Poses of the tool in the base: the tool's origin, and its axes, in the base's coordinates. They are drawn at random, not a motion.
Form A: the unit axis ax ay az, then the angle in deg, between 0 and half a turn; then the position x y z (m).
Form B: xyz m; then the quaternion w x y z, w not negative. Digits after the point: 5 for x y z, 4 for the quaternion.
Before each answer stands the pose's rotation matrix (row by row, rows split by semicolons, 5 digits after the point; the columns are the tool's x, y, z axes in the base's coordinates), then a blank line. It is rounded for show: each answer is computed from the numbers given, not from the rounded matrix.
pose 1, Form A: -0.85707 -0.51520 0.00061 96.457 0.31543 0.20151 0.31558
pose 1, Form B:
0.70472 0.49061 -0.51251; 0.49183 0.18282 0.85128; 0.51135 -0.85198 -0.11246

0.31543 0.20151 0.31558 0.6662 -0.6392 -0.3842 0.0005
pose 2, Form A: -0.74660 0.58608 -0.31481 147.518 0.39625 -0.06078 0.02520
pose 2, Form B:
0.18405 -0.63761 0.74805; -0.97574 -0.21032 0.06081; 0.11856 -0.74109 -0.66085

0.39625 -0.06078 0.02520 0.2797 -0.7168 0.5627 -0.3022
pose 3, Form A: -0.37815 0.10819 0.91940 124.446 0.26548 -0.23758 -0.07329
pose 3, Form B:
-0.34175 -0.82225 -0.45510; 0.69414 -0.54730 0.46758; -0.63354 -0.15611 0.75779

0.26548 -0.23758 -0.07329 0.4660 -0.3346 0.0957 0.8135
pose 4, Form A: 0.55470 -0.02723 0.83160 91.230 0.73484 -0.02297 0.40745
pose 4, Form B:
0.29283 -0.84684 0.44397; 0.81598 -0.02071 -0.57771; 0.49842 0.53144 0.68494

0.73484 -0.02297 0.40745 0.6995 0.3964 -0.0195 0.5943
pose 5, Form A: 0.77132 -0.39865 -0.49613 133.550 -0.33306 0.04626 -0.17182
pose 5, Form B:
0.31585 -0.15976 -0.93526; -0.87892 -0.42057 -0.22498; -0.35740 0.89308 -0.27325

-0.33306 0.04626 -0.17182 0.3943 0.7088 -0.3663 -0.4559
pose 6, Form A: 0.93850 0.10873 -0.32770 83.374 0.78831 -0.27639 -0.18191
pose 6, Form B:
0.89454 0.41578 -0.16406; -0.23524 0.12585 -0.96375; -0.38007 0.90072 0.21038

0.78831 -0.27639 -0.18191 0.7468 0.6242 0.0723 -0.2179
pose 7, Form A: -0.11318 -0.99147 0.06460 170.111 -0.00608 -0.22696 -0.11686
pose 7, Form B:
-0.95971 0.21167 -0.18479; 0.23386 0.96629 -0.10771; 0.15576 -0.14658 -0.97686

-0.00608 -0.22696 -0.11686 0.0862 -0.1128 -0.9878 0.0644
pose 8, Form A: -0.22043 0.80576 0.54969 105.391 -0.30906 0.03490 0.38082
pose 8, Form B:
-0.20392 -0.75473 0.62354; 0.30522 0.55616 0.77300; -0.93019 0.34795 0.11695

-0.30906 0.03490 0.38082 0.6061 -0.1753 0.6409 0.4372
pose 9, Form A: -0.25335 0.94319 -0.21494 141.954 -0.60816 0.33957 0.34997
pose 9, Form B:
-0.67278 -0.29468 0.67862; -0.55961 0.80268 -0.20625; -0.48394 -0.51852 -0.70493

-0.60816 0.33957 0.34997 0.3259 -0.2395 0.8917 -0.2032
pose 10, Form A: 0.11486 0.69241 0.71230 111.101 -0.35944 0.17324 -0.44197
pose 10, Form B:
-0.34207 -0.55638 0.75725; 0.77270 0.29202 0.56361; -0.53471 0.77792 0.33002

-0.35944 0.17324 -0.44197 0.5657 0.0947 0.5710 0.5874
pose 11, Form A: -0.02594 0.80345 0.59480 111.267 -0.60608 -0.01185 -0.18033
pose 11, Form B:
-0.36180 -0.58270 0.72771; 0.52590 0.51697 0.67541; -0.76976 0.62706 0.11940

-0.60608 -0.01185 -0.18033 0.5645 -0.0214 0.6632 0.4910
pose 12, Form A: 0.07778 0.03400 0.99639 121.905 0.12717 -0.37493 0.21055
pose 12, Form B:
-0.51927 -0.84182 0.14732; 0.84990 -0.52675 -0.01425; 0.08960 0.11781 0.98899

0.12717 -0.37493 0.21055 0.4855 0.0680 0.0297 0.8711
